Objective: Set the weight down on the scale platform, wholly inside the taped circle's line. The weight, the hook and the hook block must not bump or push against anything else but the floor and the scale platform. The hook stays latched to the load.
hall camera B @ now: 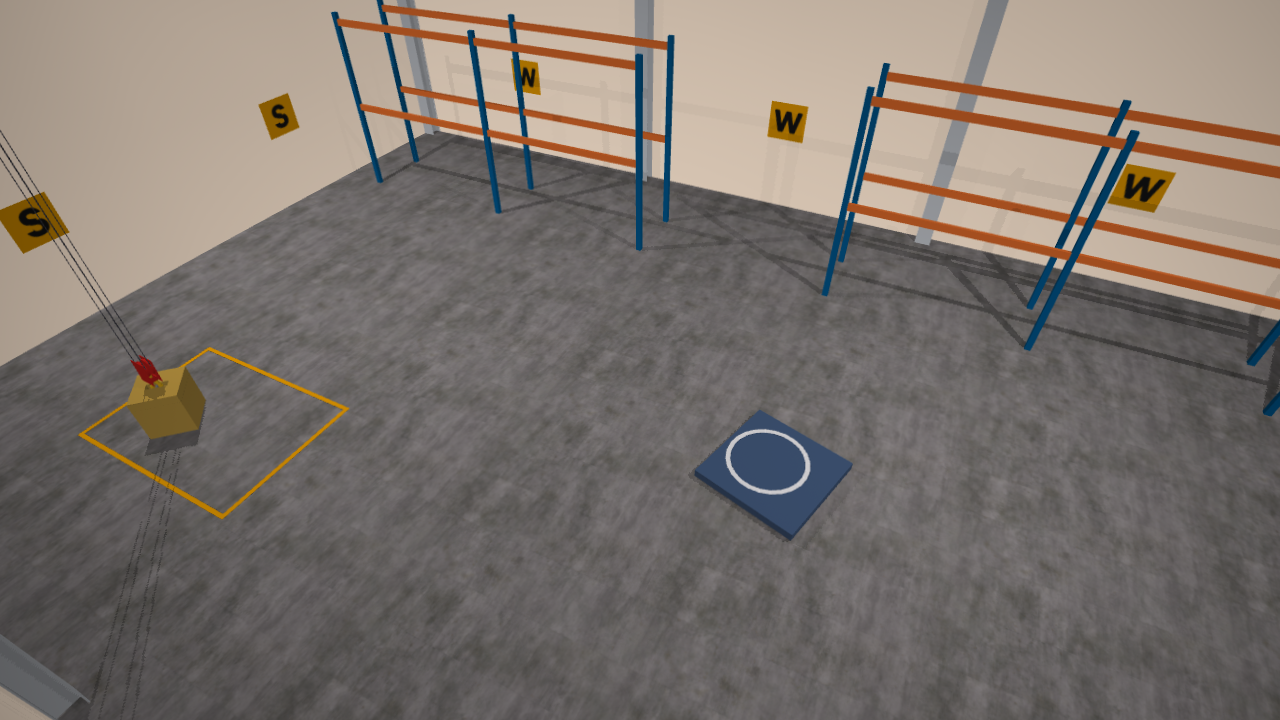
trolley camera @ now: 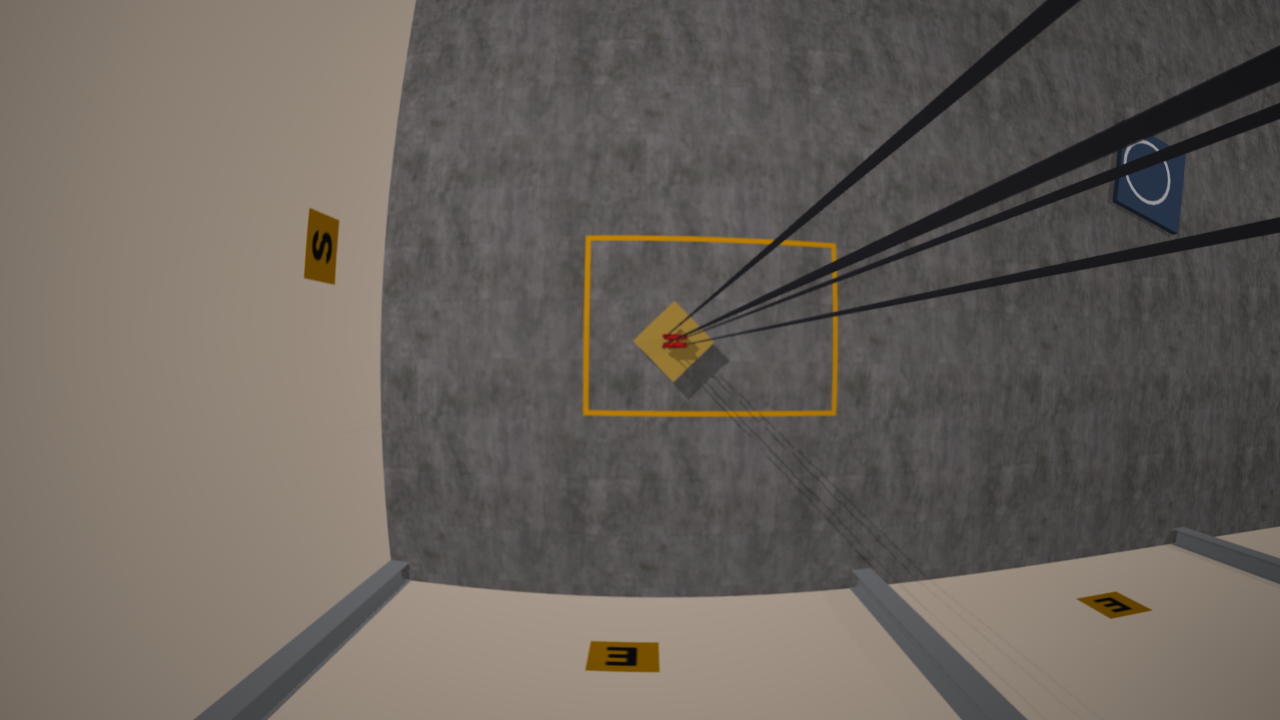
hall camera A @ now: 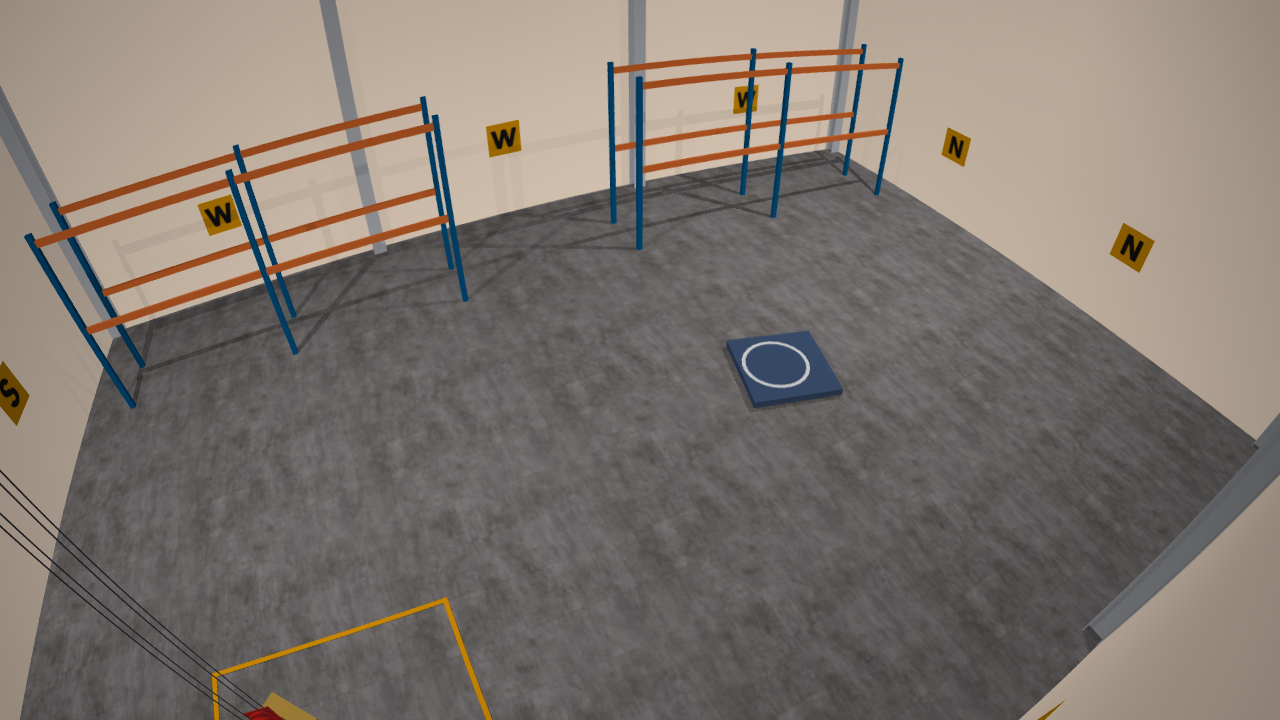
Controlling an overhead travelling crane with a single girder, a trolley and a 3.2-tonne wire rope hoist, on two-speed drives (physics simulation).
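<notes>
The weight, a yellow block, is within the orange floor outline; I cannot tell whether it rests on the floor or hangs just above it. The red hook block is above its top, on straight ropes. My hook appears latched to the weight; its latch is too small to see. The blue scale platform lies well apart from the weight. The white taped circle is on its top. A rope crosses the platform in the trolley view.
An orange outline surrounds the weight's place. One blue and orange rack and another rack stand along the W wall. The S wall is near the outline.
</notes>
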